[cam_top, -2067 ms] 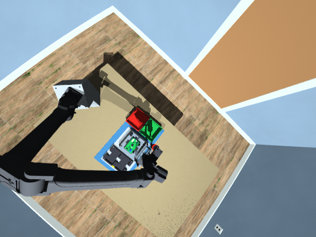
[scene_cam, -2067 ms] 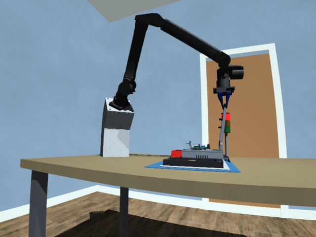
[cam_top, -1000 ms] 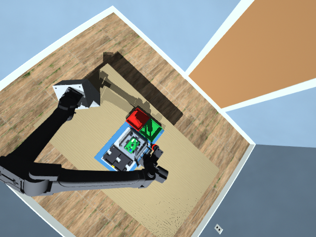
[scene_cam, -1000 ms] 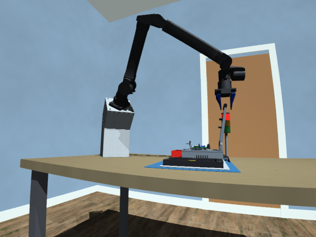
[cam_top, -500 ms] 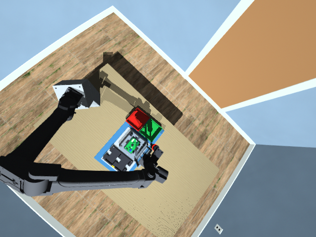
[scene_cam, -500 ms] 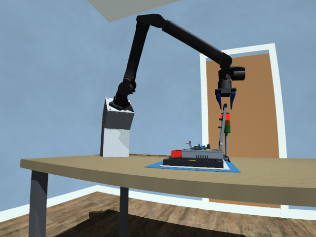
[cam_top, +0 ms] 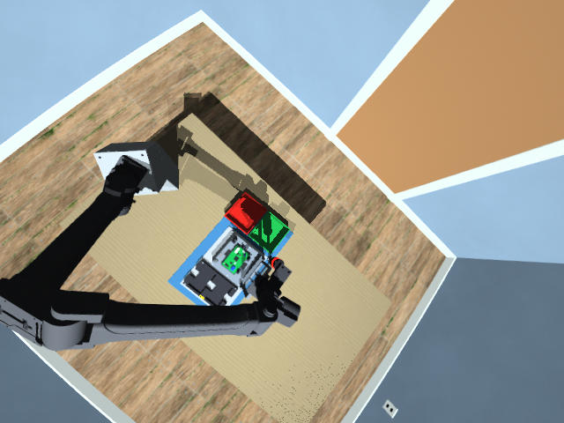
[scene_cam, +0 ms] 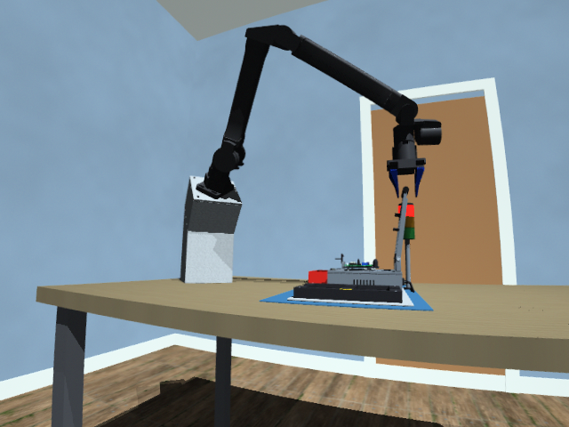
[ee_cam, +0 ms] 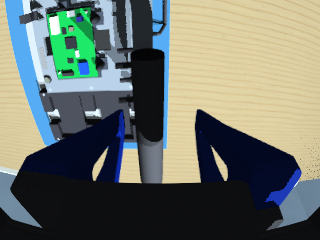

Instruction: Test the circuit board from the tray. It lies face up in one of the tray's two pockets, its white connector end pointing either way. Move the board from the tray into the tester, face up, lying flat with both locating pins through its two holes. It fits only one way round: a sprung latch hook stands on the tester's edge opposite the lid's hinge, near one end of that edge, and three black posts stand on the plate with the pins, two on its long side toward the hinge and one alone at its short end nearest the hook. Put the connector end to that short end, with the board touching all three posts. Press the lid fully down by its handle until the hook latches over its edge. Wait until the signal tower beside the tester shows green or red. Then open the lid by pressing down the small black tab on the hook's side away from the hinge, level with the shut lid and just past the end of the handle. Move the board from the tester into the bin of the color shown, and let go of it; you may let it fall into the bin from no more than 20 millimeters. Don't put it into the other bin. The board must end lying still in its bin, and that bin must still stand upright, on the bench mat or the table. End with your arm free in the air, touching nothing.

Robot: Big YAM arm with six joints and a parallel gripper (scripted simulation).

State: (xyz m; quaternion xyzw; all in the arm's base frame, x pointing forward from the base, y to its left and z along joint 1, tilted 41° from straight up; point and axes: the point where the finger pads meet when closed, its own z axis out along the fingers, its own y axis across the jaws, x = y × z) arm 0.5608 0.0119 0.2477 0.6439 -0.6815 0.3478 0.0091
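Now: the green circuit board 130 mm behind my hand, 30 mm to the left of it and 190 mm below it. Also, from my hand: black latch hook 180 mm behind, 90 mm to the left, 180 mm below; tester plate 120 mm behind, 30 mm to the left, 200 mm below; tester lid 20 mm behind, 80 mm below.
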